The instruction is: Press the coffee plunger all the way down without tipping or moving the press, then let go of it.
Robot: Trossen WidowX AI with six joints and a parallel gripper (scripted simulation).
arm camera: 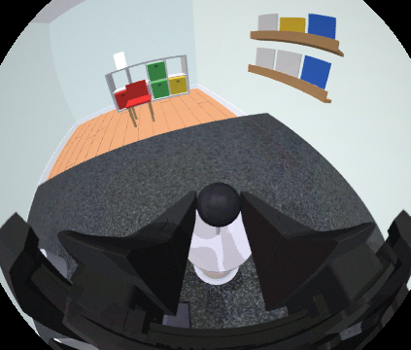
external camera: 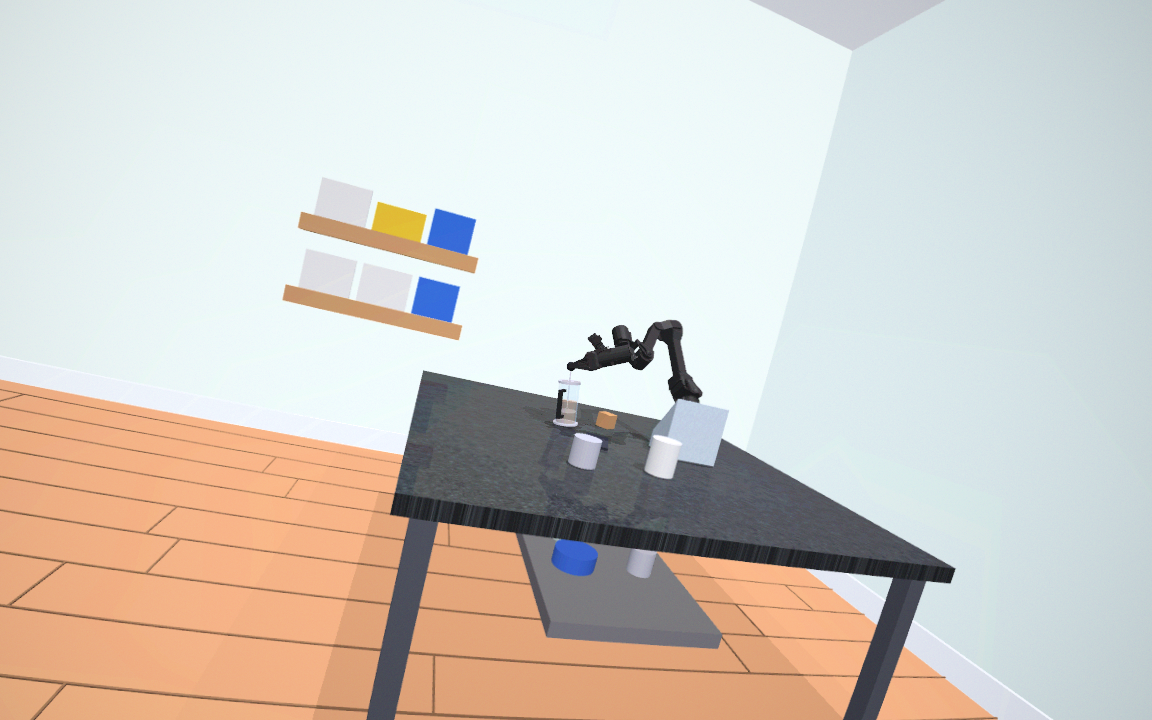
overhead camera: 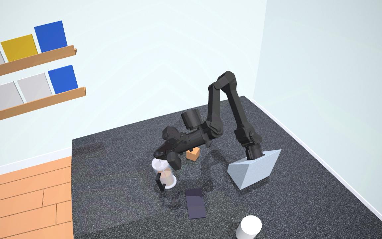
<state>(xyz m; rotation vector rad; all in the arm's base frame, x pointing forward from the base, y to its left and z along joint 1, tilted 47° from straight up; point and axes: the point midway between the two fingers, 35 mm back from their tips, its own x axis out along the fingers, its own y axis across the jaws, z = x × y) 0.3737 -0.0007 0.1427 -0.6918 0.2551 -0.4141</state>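
The glass coffee press lies 1 cm behind my gripper tip, 2 cm to the left of it and 10 cm below it. The rest, counted from my gripper tip: dark flat slab 11 cm behind, 16 cm to the left, 19 cm below; then orange cube 20 cm behind, 11 cm to the right, 17 cm below.
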